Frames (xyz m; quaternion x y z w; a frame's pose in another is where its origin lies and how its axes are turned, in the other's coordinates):
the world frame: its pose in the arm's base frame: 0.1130 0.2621 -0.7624 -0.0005 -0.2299 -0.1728 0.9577
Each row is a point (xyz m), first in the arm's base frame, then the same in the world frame.
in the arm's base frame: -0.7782 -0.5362 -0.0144
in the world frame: -0.1501 -0.9871 0.9970
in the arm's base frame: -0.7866 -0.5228 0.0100
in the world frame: -0.1508 -0.9754 1.0236
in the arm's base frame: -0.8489 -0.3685 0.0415
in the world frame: -0.2400 -0.8485 1.0916
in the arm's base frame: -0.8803 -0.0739 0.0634
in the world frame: -0.3540 -0.5801 1.1487
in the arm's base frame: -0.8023 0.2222 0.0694
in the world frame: -0.3842 -0.2754 1.1436
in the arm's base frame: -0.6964 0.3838 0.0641
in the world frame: -0.3516 -0.0888 1.1052
